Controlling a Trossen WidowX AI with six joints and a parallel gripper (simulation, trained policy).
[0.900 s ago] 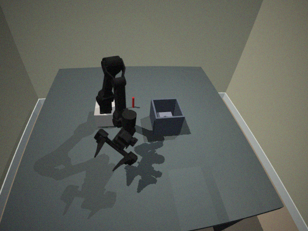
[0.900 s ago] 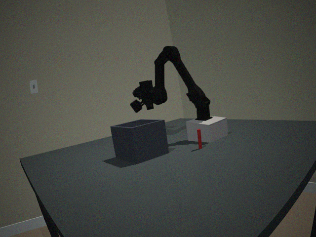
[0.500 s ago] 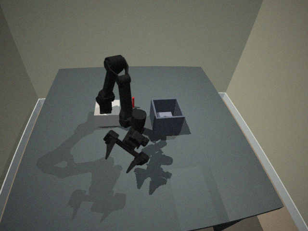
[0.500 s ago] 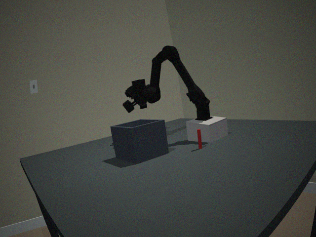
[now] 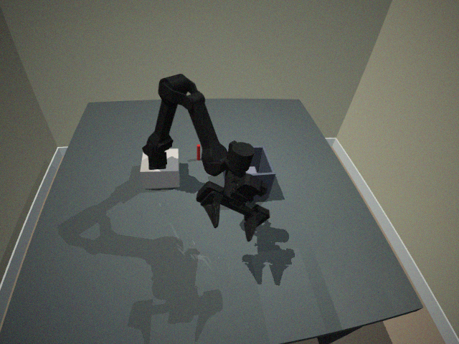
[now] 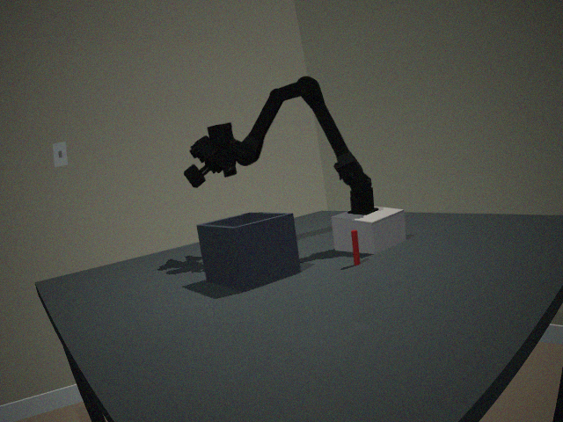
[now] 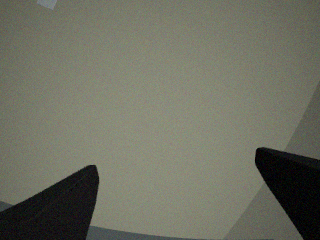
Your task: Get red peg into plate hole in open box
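My gripper tip is 560 mm to the right of the red peg and 240 mm above it. The rest, counted from my gripper tip: plate: 170 mm ahead, 380 mm to the left, 240 mm below.
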